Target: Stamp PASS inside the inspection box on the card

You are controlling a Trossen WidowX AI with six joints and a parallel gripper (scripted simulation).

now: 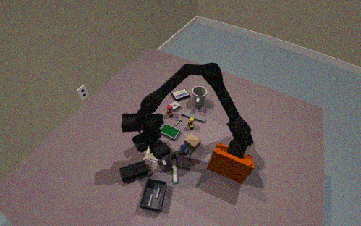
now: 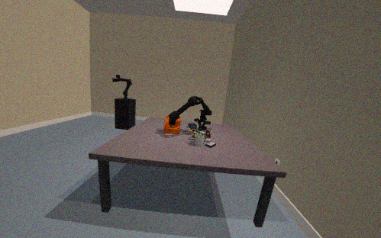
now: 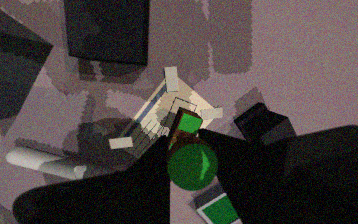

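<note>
Right now my gripper tip is 5 cm above the cream card and 1 cm past it. Also, from my gripper tip: black box 12 cm to the left, 3 cm below, 2 cm ahead; then green stamp right at my gripper tip; then white marker 11 cm behind, 3 cm below.
</note>
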